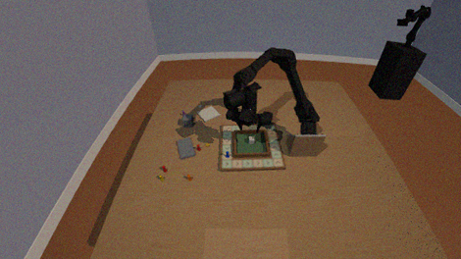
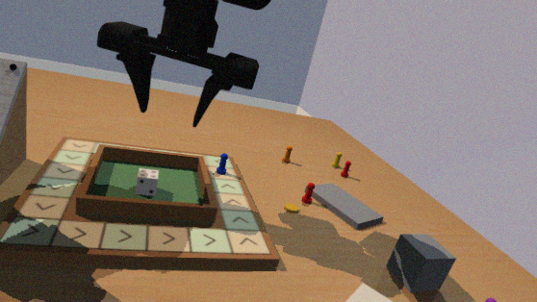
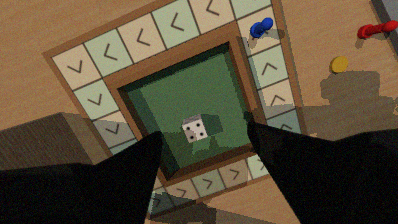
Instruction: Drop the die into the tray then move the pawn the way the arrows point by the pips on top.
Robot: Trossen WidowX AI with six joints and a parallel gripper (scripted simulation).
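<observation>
Right now the blue pawn is 90 mm ahead of my gripper tip, 80 mm below it and 60 mm to the left of it. The rest, counted from my gripper tip: green dice tray: 100 mm below, 10 mm to the right, 10 mm behind; then grey slab: 300 mm ahead, 100 mm below, 10 mm to the left; then white die: 80 mm below, 20 mm to the right, 20 mm behind.
</observation>
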